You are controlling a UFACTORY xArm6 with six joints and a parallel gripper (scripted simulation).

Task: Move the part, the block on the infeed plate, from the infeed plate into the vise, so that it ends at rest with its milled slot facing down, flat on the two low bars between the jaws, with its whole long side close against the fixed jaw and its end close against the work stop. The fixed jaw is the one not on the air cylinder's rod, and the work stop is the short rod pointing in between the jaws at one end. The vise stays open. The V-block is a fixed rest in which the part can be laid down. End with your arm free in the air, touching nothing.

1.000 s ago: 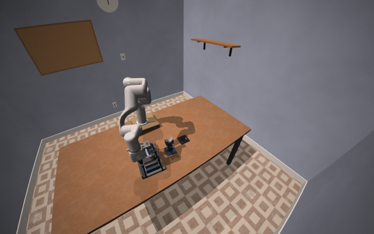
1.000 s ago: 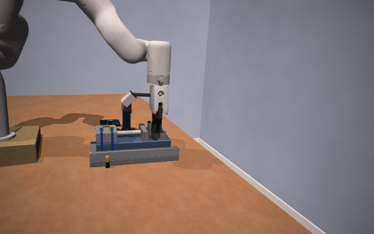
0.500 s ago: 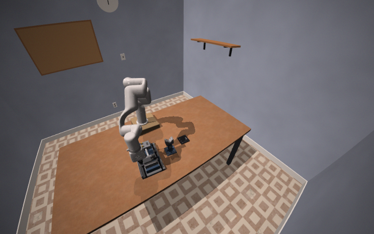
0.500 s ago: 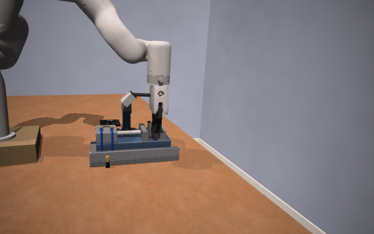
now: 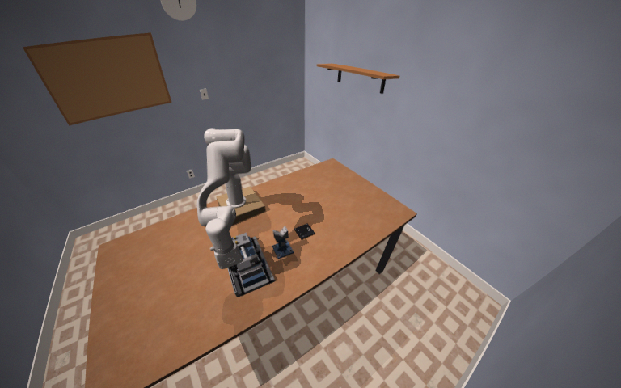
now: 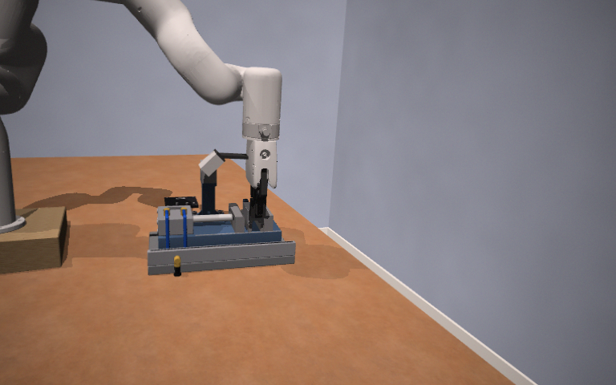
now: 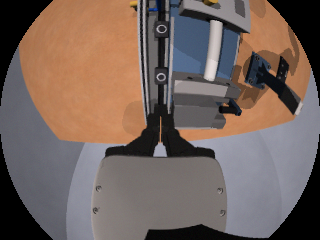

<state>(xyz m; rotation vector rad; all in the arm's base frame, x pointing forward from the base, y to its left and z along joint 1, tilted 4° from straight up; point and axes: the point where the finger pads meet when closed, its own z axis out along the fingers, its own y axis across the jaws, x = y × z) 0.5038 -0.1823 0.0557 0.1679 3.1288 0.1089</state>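
Right now the part is 50 mm to the left of my hand and 30 mm below it. Also, from my hand: moving jaw (30 mm behind, 70 mm to the left, 40 mm below); black work stop (10 mm ahead, 110 mm to the left, 30 mm below); fixed jaw (40 mm ahead, 60 mm to the left, 40 mm below).
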